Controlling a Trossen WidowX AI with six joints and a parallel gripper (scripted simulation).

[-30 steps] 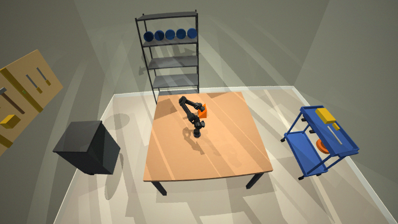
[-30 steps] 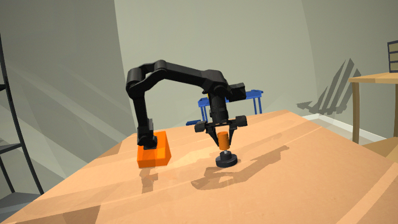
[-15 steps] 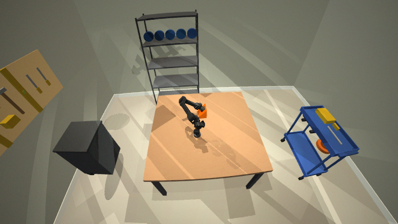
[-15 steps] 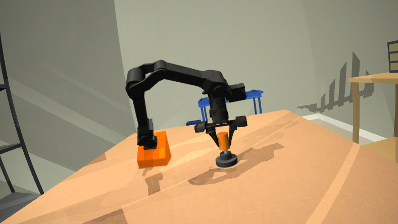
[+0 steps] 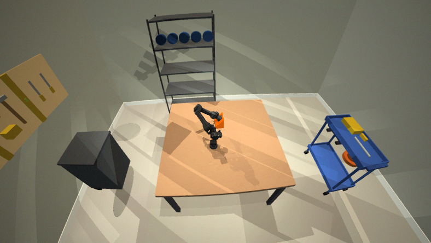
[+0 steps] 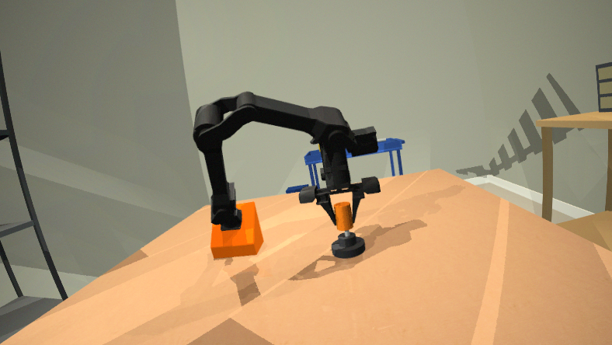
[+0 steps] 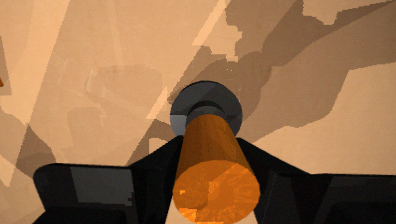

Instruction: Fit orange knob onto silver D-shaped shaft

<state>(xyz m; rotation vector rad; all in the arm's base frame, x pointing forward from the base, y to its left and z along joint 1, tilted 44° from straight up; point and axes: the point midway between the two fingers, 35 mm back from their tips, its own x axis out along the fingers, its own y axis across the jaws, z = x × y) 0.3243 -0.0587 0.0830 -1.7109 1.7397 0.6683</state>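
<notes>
Right now my gripper tip is 4 cm above the pedestal. Also, from my gripper tip: orange knob (3 cm above).
</notes>
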